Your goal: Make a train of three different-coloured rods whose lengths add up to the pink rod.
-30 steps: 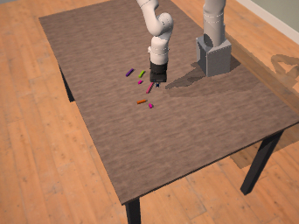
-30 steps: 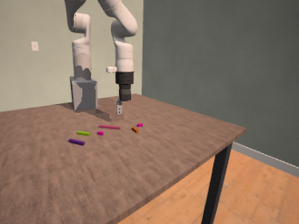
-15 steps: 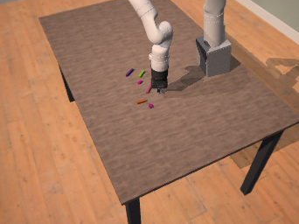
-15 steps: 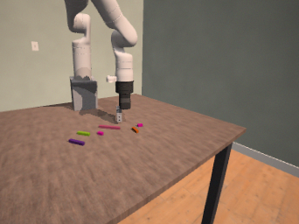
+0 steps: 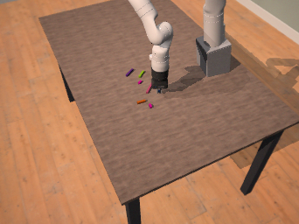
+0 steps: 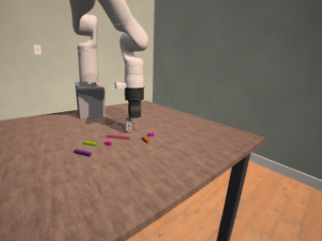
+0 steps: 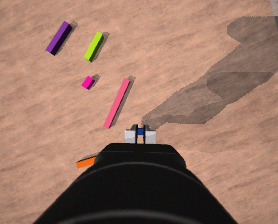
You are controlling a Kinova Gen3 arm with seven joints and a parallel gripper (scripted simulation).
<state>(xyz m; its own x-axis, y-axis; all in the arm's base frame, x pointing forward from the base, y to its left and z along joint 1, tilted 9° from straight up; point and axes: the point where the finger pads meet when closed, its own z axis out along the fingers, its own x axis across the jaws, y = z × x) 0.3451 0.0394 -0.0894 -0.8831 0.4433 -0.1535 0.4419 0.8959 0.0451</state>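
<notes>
The pink rod is 20 mm ahead of my hand, 60 mm to the right of it and 30 mm below it. Round my hand: orange rod 100 mm ahead, 10 mm to the left, 30 mm below; blue rod 10 mm below; lime rod 10 mm ahead, 160 mm to the right, 30 mm below.
</notes>
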